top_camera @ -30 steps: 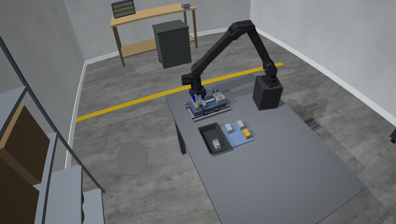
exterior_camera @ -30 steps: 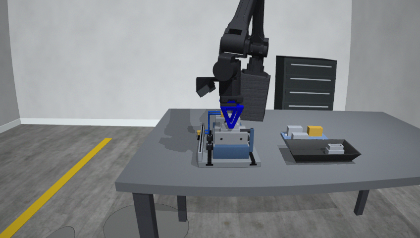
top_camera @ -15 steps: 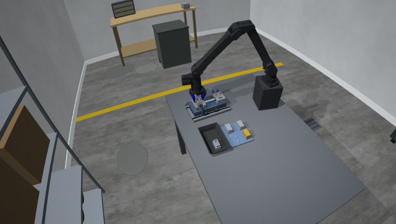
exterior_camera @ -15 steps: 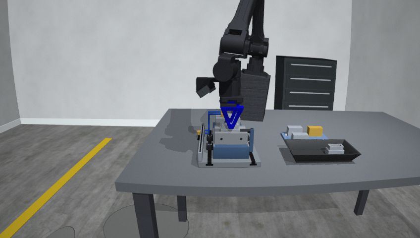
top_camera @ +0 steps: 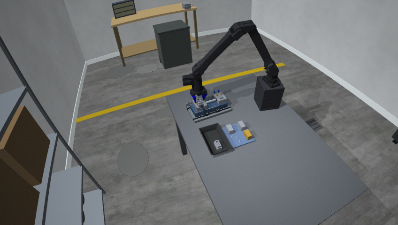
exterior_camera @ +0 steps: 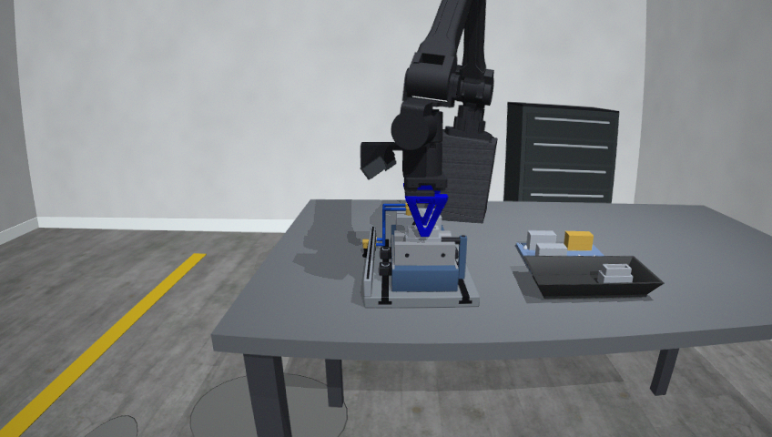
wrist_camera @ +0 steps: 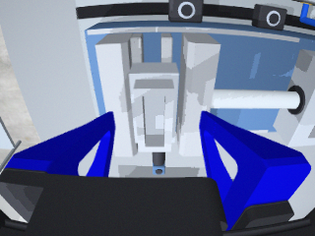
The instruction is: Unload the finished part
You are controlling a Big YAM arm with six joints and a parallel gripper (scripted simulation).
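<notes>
The blue vise lies 8 cm below my hand and 7 cm behind it. Round my hand: yellow block (37 cm to the left, 18 cm behind, 9 cm below); then blue plate (32 cm to the left, 14 cm behind, 11 cm below).
</notes>
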